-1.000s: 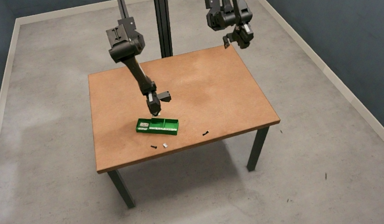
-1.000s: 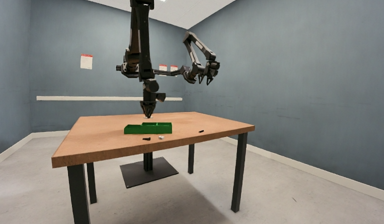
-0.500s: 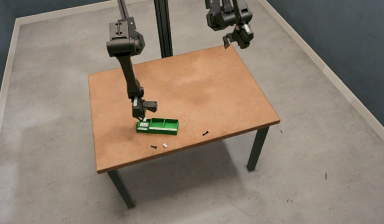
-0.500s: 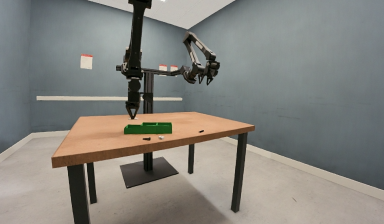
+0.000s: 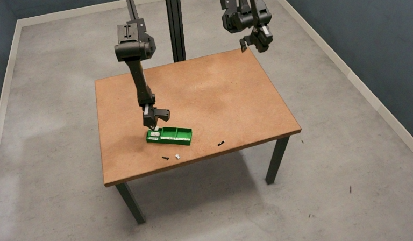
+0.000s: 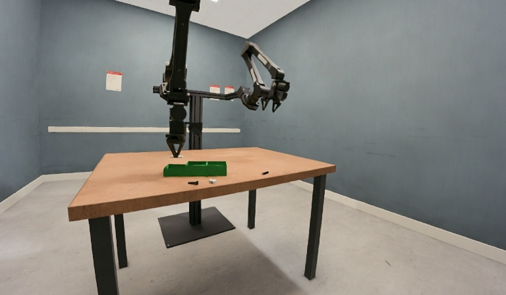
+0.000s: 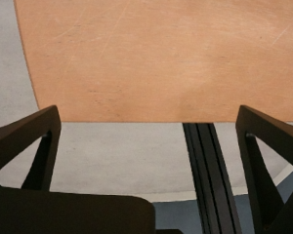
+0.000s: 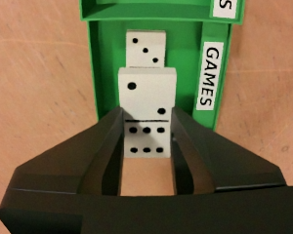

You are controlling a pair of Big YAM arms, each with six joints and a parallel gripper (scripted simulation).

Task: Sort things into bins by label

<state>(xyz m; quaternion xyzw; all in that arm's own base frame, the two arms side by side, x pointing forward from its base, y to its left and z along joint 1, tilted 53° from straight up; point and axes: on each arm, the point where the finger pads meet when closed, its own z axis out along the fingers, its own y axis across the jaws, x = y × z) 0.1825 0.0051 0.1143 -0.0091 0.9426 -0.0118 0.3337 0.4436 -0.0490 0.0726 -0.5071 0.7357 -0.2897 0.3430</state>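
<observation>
Now: right hand 170 mm short of the black bolt, 10 mm to the right of it and 70 mm above it. The rest, counted from my right hand: green two-compartment bin 50 mm ahead, 70 mm to the left, 50 mm below.
</observation>
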